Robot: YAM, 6 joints.
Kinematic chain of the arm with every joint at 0, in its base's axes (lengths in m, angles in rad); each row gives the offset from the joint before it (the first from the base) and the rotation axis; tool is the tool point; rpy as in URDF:
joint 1: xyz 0 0 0.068 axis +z
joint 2: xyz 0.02 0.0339 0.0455 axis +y
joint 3: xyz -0.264 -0.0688 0 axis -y
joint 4: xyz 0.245 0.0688 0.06 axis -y
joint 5: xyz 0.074 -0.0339 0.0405 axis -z
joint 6: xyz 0.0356 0 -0.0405 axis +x
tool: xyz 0 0 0 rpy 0 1.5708 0
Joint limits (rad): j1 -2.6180..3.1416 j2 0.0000..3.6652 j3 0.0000..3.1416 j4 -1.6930..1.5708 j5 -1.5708..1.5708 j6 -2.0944..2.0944
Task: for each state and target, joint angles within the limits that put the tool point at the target. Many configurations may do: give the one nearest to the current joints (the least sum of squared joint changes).
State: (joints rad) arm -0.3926 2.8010 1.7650 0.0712 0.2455 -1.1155
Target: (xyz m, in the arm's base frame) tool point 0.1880 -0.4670 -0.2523
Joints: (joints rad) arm -1.1737 3.5001 2.3988 0.2510 0.2050 -1.1155
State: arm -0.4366 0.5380 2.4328 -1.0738 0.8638 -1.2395
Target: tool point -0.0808 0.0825 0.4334
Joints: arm -0.9887 0.3503 1.6204 -1.4925 0.6711 -1.2395
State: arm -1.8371 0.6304 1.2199 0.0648 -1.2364 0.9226
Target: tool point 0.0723 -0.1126 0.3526
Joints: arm -1.2595 0.6342 0.7243 -0.0796 -1.3038 0.9226
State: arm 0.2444 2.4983 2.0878 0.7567 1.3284 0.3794
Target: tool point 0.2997 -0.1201 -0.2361
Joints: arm -0.2731 3.2257 1.4418 0.6050 1.3602 0.3794
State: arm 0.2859 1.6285 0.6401 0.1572 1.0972 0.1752
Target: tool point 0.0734 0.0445 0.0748
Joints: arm 0.9565 1.2950 0.0724 -0.4614 1.3027 0.1752
